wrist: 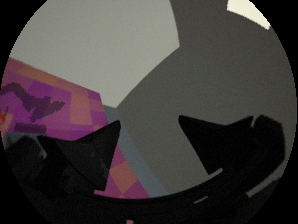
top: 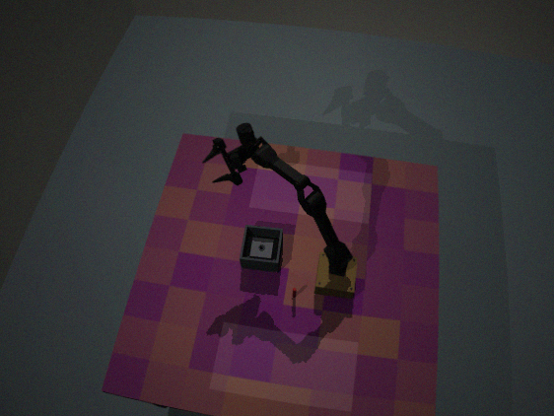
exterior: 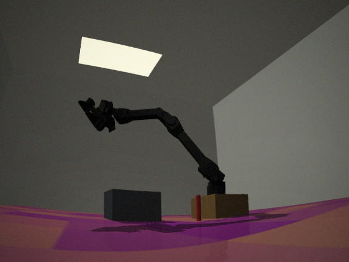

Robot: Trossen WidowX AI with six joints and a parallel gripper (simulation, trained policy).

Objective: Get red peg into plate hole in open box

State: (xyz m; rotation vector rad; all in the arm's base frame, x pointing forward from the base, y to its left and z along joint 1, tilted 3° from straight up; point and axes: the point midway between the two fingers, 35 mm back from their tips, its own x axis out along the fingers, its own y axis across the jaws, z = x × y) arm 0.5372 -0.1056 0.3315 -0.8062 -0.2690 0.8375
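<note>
The red peg is 39 cm behind my gripper tip, 22 cm to the left of it and 40 cm below it. Also, from my gripper tip: dark box: 21 cm behind, 7 cm to the left, 41 cm below; grey plate: 21 cm behind, 7 cm to the left, 39 cm below.
</note>
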